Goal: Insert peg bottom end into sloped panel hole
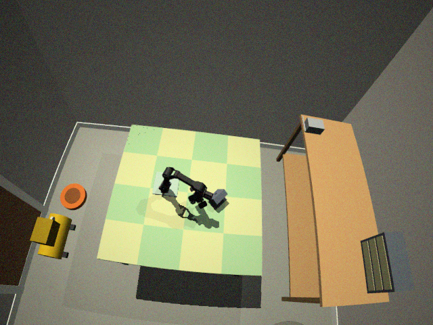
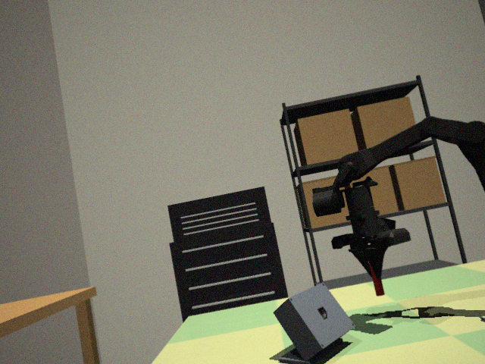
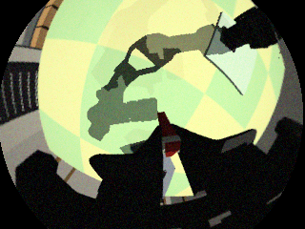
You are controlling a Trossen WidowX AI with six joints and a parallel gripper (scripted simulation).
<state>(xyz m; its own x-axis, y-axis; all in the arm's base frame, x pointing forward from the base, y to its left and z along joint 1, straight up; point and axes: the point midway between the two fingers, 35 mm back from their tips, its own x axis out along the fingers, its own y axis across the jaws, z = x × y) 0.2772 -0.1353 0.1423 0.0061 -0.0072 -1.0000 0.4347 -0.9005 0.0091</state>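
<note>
My gripper tip is 170 mm short of the grey sloped panel, 50 mm to the right of it and 50 mm above it. From my gripper tip the other things lie so: red peg (20 mm above).
</note>
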